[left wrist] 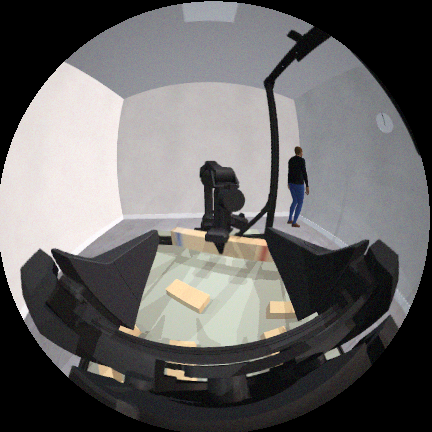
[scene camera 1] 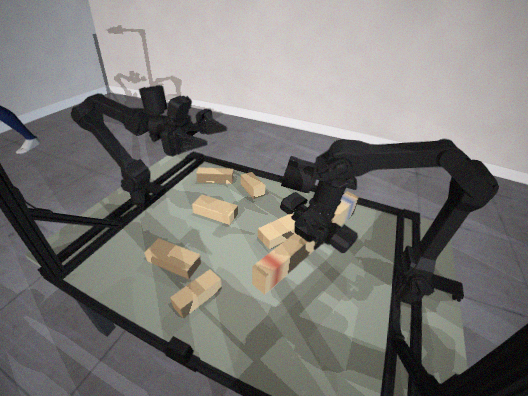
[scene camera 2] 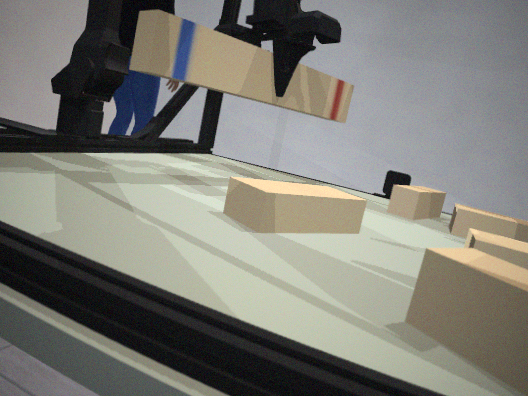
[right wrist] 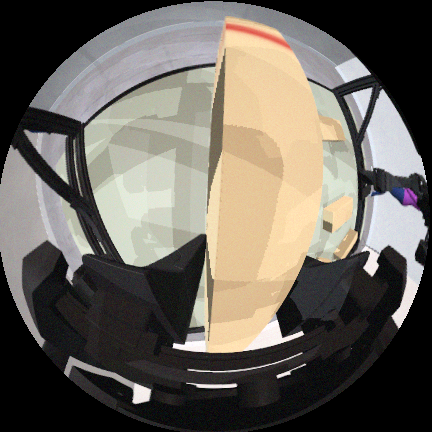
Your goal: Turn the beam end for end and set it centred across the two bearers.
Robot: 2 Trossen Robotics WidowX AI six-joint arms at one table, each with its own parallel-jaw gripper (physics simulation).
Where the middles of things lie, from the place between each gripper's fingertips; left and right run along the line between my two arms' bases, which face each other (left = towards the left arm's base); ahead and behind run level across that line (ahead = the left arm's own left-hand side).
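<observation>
Wooden beam (scene camera 2: 167,46): 20 mm above my right hand and 10 mm ahead of it.
Relative to my left hand, the beam is 19 cm below, 4 cm behind and 28 cm to the right.
</observation>
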